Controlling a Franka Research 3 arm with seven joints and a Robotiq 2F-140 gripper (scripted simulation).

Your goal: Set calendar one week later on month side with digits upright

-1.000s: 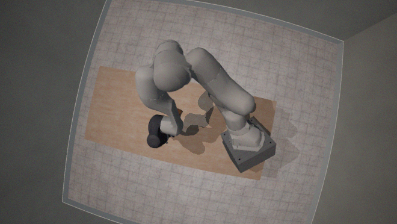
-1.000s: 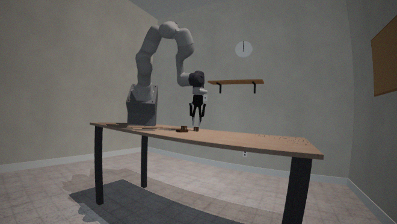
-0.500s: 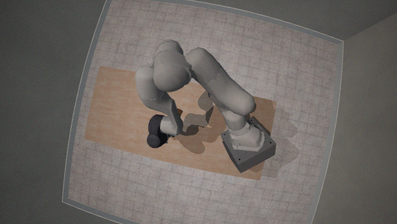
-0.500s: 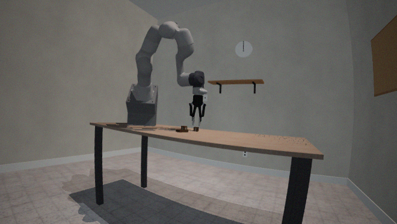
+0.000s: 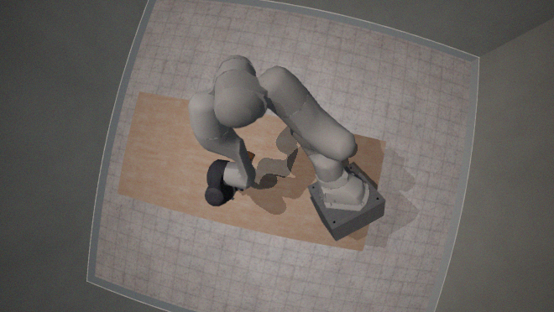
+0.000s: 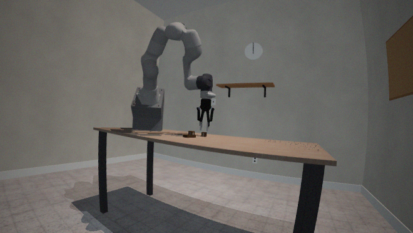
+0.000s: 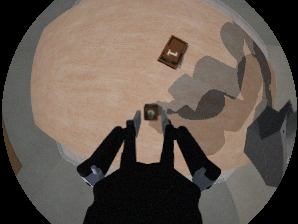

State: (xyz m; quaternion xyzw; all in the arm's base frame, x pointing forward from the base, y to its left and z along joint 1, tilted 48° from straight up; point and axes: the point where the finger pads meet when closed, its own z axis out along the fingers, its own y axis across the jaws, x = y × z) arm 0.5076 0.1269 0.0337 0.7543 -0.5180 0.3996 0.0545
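Now: hand 6 cm above the calendar cube.
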